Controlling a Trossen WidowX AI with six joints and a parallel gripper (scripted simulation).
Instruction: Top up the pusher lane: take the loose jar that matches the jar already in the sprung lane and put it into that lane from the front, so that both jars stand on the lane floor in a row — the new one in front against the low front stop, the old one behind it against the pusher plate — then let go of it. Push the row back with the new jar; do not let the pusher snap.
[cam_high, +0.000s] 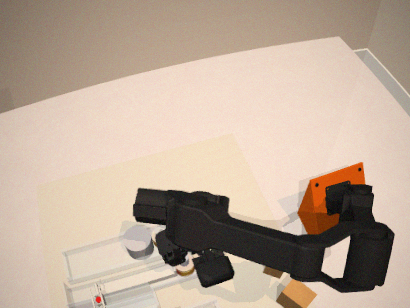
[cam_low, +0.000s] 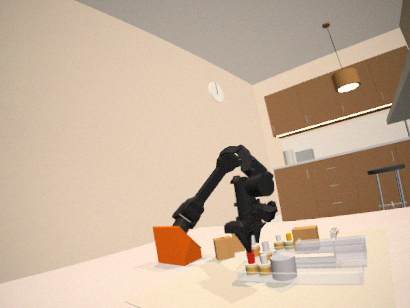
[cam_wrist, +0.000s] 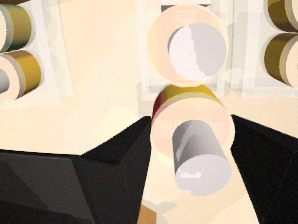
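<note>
Right now my gripper tip is 120 mm short of the grey cylinder, 70 mm to the left of it and 20 mm above it. From my gripper tip the other things lie so: red mark 220 mm ahead, 60 mm to the left, 20 mm above.
</note>
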